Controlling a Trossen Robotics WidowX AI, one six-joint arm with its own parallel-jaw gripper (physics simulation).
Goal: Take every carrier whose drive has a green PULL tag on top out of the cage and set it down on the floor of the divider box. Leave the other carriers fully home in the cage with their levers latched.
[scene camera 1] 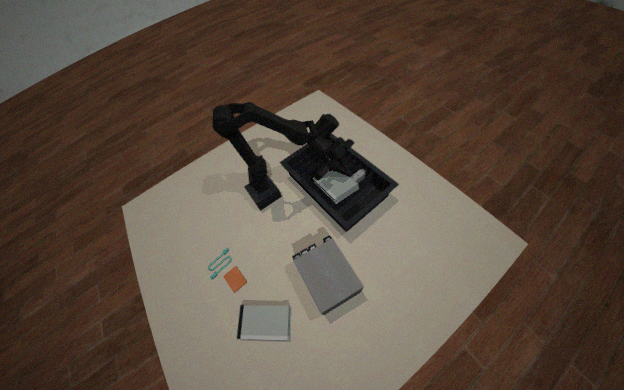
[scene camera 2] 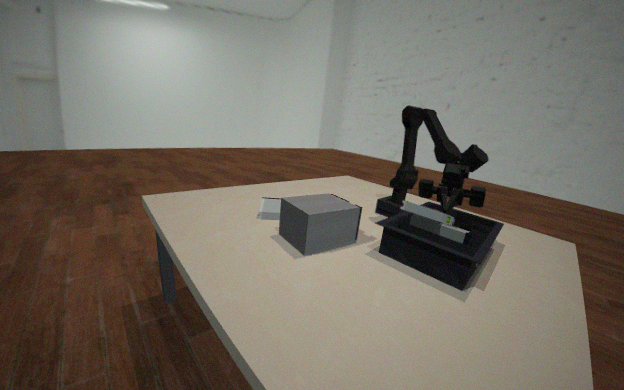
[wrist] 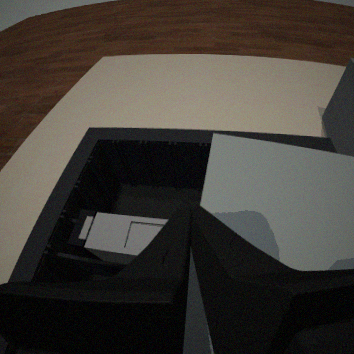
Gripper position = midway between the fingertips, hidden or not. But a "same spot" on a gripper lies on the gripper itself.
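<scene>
My gripper: visible in scene camera 1 [350, 175], also in scene camera 2 and the wrist view. My gripper, same spot: [wrist: 247, 294] and [scene camera 2: 446, 192]. A black divider box, same spot: [scene camera 2: 451, 262] and [wrist: 138, 160].
</scene>
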